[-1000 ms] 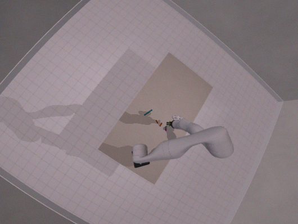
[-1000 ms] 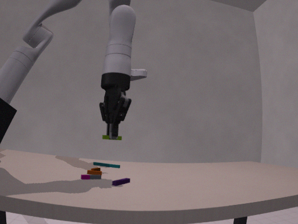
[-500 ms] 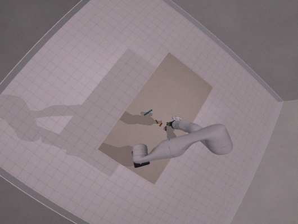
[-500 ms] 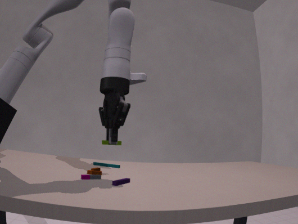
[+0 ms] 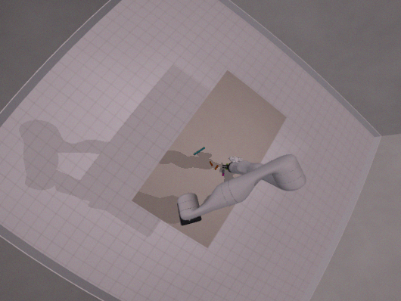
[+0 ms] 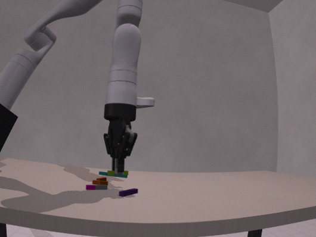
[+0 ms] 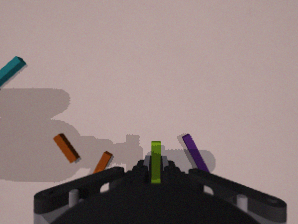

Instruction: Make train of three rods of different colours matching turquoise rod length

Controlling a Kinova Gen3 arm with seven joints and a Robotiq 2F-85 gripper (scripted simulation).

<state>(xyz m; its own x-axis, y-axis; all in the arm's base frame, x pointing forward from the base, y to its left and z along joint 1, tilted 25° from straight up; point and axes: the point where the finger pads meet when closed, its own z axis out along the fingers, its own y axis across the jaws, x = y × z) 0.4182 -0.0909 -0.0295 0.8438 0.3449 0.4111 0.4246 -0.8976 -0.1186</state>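
The grey rod is 4 cm behind my hand, 1 cm to the right of it and 5 cm below it. The rest, counted from my hand: lime rod (2 cm below); purple rod (3 cm ahead, 5 cm to the right, 5 cm below); magenta rod (6 cm behind, 2 cm to the right, 5 cm below).
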